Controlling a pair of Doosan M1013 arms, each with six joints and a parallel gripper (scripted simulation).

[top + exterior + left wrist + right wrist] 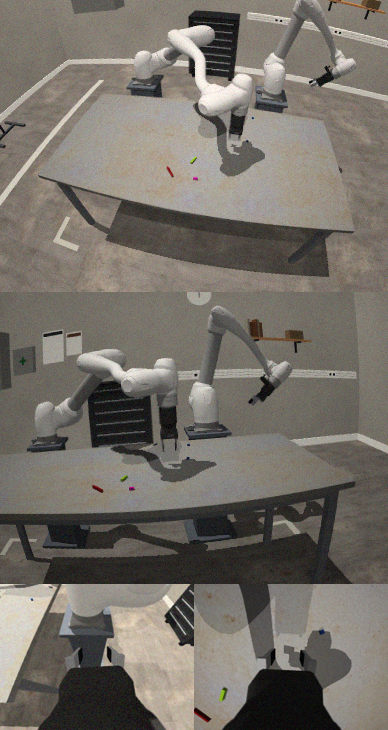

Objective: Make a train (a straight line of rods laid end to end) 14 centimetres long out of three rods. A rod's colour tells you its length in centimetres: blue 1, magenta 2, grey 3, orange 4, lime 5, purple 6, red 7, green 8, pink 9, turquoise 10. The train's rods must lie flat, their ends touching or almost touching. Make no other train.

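My right gripper is now 360 mm past the small grey piece, 70 mm above it and 60 mm to the left of it. Round my right hand: lime rod 210 mm to the right, 170 mm ahead, 70 mm below; red rod 310 mm to the right, 270 mm ahead, 70 mm below; magenta rod 290 mm ahead, 170 mm to the right, 70 mm below.
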